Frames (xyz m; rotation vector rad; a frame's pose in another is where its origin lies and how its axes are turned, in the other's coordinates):
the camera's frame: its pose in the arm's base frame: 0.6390 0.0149 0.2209 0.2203 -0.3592 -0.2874
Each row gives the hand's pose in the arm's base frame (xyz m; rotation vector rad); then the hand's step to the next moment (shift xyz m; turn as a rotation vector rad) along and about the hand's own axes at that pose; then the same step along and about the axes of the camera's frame.
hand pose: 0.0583 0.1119 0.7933 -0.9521 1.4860 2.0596
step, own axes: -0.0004 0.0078 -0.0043 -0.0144 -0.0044 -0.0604
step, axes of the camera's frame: 0.0000 -0.0059 0.0066 0.0425 -0.0451 -0.0059
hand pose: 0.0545 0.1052 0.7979 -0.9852 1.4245 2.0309
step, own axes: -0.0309 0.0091 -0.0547 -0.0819 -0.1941 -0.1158
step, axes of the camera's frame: 0.0483 -0.0386 0.0144 0.1893 -0.0024 -0.1481
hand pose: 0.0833 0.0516 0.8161 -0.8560 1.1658 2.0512
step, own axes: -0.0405 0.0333 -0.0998 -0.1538 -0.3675 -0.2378
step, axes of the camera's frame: 0.0563 -0.0962 0.0167 0.3641 -0.0210 -0.2868
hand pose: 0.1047 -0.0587 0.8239 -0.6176 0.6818 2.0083
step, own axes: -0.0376 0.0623 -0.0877 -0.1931 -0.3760 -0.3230
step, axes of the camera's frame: 0.0062 -0.1137 0.0031 0.4116 -0.0935 -0.3238
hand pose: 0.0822 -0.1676 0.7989 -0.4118 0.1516 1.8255
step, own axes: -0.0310 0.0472 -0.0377 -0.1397 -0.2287 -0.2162
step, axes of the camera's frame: -0.0190 -0.0648 -0.0068 0.2636 -0.0820 -0.2058
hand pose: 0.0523 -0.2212 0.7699 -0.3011 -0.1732 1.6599
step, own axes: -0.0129 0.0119 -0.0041 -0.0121 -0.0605 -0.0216
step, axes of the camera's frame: -0.0054 -0.0172 0.0001 0.0597 0.0087 -0.0251
